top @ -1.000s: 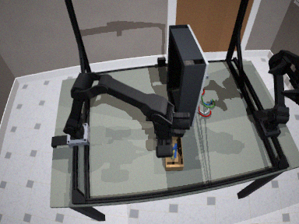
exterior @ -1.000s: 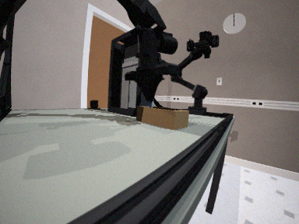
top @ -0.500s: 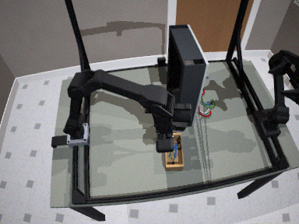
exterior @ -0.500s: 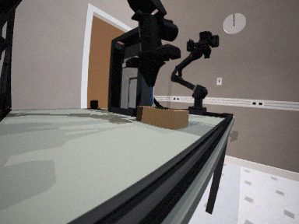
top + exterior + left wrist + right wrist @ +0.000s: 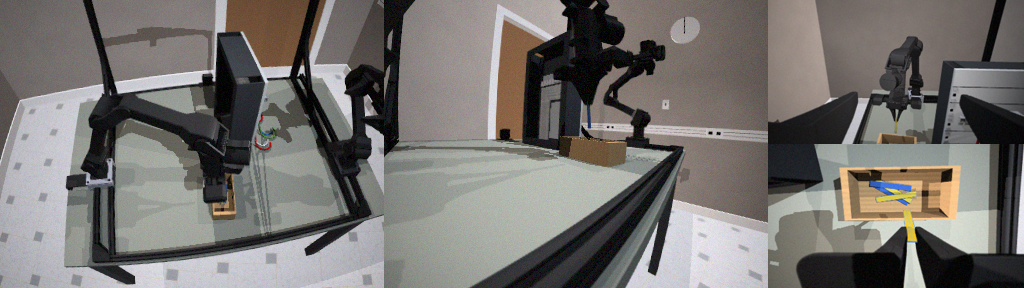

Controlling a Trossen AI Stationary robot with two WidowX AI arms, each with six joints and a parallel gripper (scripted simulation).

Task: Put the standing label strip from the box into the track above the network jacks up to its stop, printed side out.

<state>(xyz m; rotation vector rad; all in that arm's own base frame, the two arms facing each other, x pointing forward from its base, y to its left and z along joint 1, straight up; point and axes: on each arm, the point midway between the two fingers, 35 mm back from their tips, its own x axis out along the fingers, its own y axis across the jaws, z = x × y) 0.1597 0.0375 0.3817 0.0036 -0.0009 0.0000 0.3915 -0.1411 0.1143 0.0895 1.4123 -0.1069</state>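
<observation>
Right now my right hand is 10 mm to the right of the label strip and 50 mm above it. The rest, counted from my right hand: box: 10 mm behind, 30 mm to the left, 150 mm below.
</observation>
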